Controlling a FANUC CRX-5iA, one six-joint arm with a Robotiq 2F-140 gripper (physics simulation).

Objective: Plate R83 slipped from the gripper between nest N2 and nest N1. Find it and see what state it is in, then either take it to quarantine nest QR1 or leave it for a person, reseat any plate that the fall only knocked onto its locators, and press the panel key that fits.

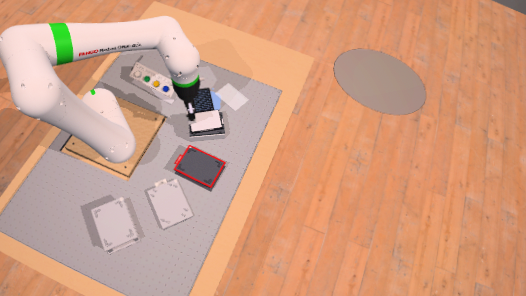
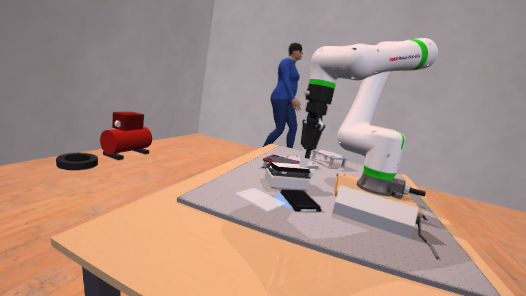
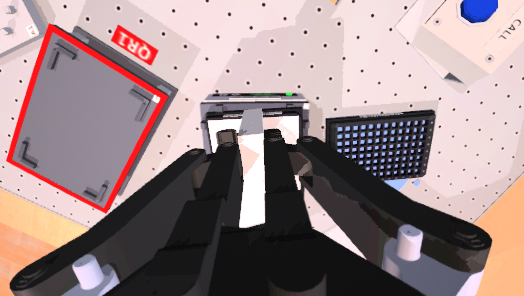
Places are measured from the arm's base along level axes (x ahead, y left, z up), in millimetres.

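Pixels of known places: gripper, between the fingertips: [image 1: 192,122] [image 2: 303,166] [image 3: 254,126]; arm's base, origin of its link: [image 2: 374,188].
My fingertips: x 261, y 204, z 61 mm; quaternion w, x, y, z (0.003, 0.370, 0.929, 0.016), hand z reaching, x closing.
Observation:
For each thing: its top centre in the pictures, then the offset to it from my fingertips.
- black plate with many square wells, centre of its top: [image 3: 381,152] [image 2: 300,197] [image 1: 202,99] dx -57, dy +146, dz -61 mm
- Light-blue liquid, centre of its top: [image 3: 381,191] [image 1: 216,97] dx -21, dy +201, dz -74 mm
- clear lid, centre of its top: [image 2: 260,198] [image 1: 231,96] dx +36, dy +238, dz -67 mm
- white-topped plate, centre of its top: [image 3: 259,182] [image 2: 290,164] [image 1: 205,119] dx +38, dy +37, dz +3 mm
- Red-rimmed nest QR1, centre of its top: [image 3: 76,132] [image 1: 199,165] [image 2: 284,159] dx +127, dy -127, dz -29 mm
- key panel, centre of its top: [image 2: 377,194] [image 1: 154,75] dx -271, dy +95, dz +9 mm
- blue CALL key, centre of its top: [image 3: 488,5] dx -195, dy +76, dz +0 mm
A black plate with many square wells [image 1: 203,101] [image 2: 300,200] [image 3: 381,147] lies on the perforated mat; its ID is unreadable. Light-blue liquid [image 1: 216,100] [image 2: 283,200] [image 3: 395,184] shows at its edge. A clear lid [image 1: 233,97] [image 2: 259,198] lies apart from it. Beside the black plate, a white-topped plate [image 1: 206,121] sits on a grey device [image 2: 289,181] [image 3: 206,109]; its seating is unclear. My gripper [image 1: 191,117] [image 2: 308,154] [image 3: 254,126] is shut, above that plate's edge. Red-rimmed nest QR1 [image 1: 200,166] [image 3: 85,110] holds no plate. The key panel [image 1: 151,81] [image 3: 462,42] shows a blue CALL key [image 3: 478,9].
Two pale nests [image 1: 169,204] [image 1: 114,225] stand beyond QR1. The robot's wooden base [image 1: 145,127] is beside the device. A person in blue [image 2: 285,82] is behind the table. A grey disc [image 1: 380,81], a red compressor [image 2: 126,139] and a black ring [image 2: 61,161] are on the floor.

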